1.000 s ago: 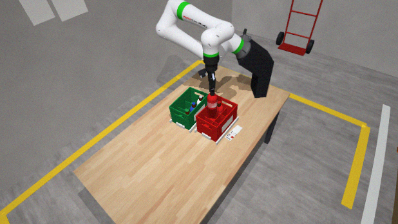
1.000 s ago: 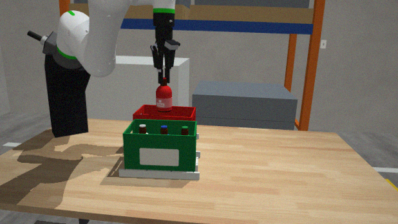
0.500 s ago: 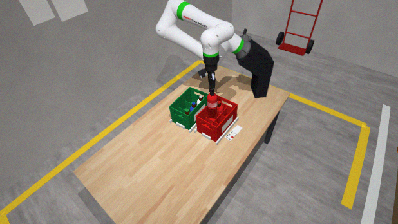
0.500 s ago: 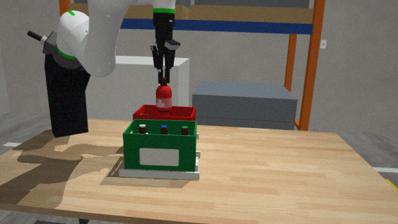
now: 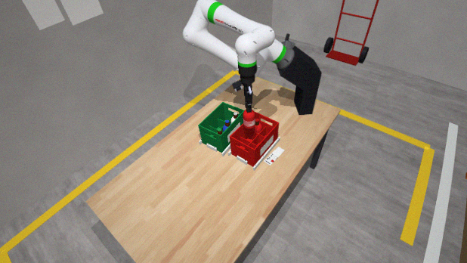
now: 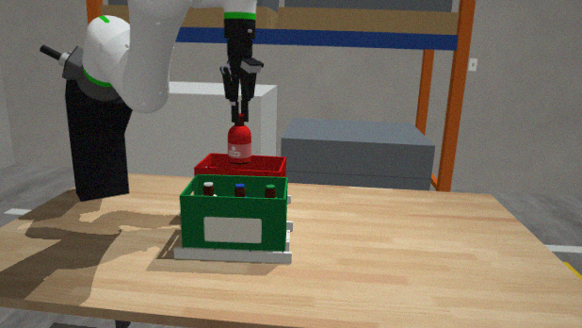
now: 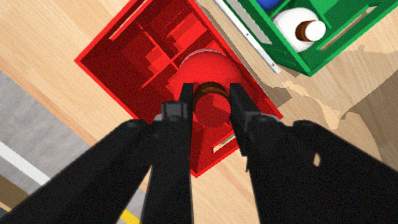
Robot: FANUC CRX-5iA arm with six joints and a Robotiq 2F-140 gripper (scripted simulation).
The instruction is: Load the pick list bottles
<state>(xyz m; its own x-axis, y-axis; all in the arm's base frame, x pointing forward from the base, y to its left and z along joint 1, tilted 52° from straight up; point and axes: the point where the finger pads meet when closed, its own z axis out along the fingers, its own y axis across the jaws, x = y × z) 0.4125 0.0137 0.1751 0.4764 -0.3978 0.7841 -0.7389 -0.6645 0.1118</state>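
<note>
Now: the red crate 27 cm below my hand, 4 cm to the left of it and 1 cm ahead of it. Also, from my hand: blue-label bottle: 26 cm below, 15 cm to the right, 1 cm behind; red-capped bottle: 26 cm below, 8 cm behind, 3 cm to the left; white-capped bottle: 26 cm below, 13 cm to the right, 10 cm behind.
</note>
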